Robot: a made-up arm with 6 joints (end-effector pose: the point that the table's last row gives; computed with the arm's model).
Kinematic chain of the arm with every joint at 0, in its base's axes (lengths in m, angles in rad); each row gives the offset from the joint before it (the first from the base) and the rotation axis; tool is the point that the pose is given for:
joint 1: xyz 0 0 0.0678 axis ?
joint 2: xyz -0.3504 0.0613 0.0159 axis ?
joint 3: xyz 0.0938 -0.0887 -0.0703 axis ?
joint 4: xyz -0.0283 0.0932 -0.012 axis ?
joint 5: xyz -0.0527 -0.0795 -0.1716 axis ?
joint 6: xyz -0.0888 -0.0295 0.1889 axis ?
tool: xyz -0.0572 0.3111 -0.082
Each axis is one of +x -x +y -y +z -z.
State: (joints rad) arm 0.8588 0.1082 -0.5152 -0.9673 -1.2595 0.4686
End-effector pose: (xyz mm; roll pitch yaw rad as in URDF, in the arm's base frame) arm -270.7 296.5 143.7 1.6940 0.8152 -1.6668
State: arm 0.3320 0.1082 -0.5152 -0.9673 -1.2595 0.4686
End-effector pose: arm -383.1 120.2 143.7 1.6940 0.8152 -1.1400
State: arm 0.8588 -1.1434 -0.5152 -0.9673 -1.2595 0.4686
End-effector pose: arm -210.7 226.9 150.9 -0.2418 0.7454 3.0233
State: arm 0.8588 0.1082 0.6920 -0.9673 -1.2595 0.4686
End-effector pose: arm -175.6 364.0 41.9 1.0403 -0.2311 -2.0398
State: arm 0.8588 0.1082 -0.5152 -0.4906 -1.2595 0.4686
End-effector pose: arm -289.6 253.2 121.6 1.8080 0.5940 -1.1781
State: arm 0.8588 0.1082 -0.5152 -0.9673 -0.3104 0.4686
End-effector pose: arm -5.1 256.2 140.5 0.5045 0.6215 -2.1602
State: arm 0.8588 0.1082 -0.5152 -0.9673 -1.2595 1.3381
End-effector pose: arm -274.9 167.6 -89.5 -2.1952 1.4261 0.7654
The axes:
joint 1: -z
joint 2: -y
joint 3: -x
joint 4: +z
joint 5: -x
joint 6: -z

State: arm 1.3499 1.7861 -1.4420 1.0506 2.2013 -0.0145
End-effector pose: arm 391.9 177.4 245.8 2.4860 -0.3154 1.6625
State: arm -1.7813 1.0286 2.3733 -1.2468 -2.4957 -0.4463
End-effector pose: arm 405.8 -293.7 -307.8 -1.6978 -0.2174 -2.4697
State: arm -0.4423 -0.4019 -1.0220 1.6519 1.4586 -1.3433
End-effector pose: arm -379.9 -272.9 -373.0 -1.1703 0.2481 2.2658
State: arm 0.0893 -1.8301 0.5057 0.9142 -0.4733 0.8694
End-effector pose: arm -493.3 178.2 71.8 3.0702 0.9463 -3.0856
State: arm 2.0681 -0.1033 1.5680 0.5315 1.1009 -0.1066
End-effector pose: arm -84.5 696.1 -62.0 -2.7429 0.6799 -2.1884
